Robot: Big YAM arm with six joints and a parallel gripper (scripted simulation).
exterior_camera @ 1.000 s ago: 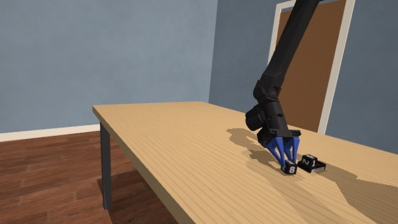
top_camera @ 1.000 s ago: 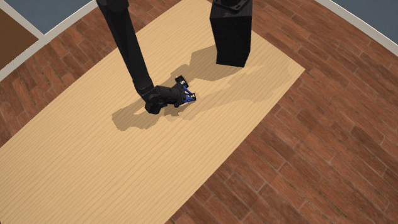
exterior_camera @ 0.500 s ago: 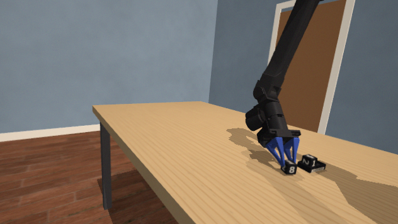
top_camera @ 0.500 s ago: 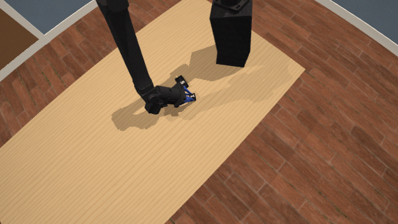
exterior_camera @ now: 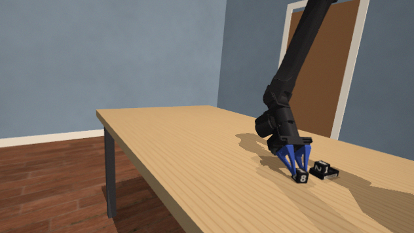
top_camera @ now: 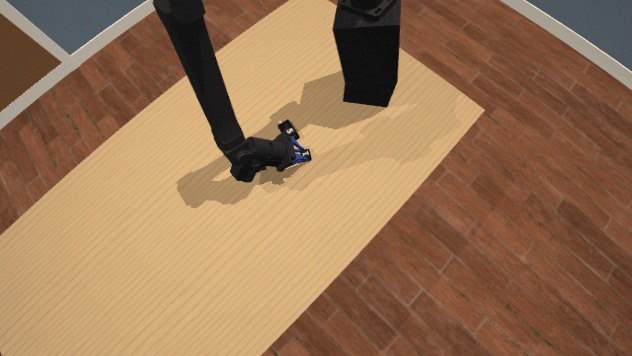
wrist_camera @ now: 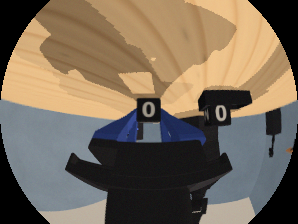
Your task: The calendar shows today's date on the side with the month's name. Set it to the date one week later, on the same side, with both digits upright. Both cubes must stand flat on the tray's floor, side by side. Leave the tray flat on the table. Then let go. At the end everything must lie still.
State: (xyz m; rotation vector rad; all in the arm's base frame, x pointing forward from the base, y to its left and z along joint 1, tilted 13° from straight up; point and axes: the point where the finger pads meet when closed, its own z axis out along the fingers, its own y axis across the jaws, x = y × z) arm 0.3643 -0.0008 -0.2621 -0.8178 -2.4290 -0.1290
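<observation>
The black date cube lies 1 cm behind my hand and 1 cm below it. The rest, counted from my hand: black tray 4 cm behind, 10 cm to the right, 1 cm below; then black cube 3 cm behind, 8 cm to the right.
</observation>
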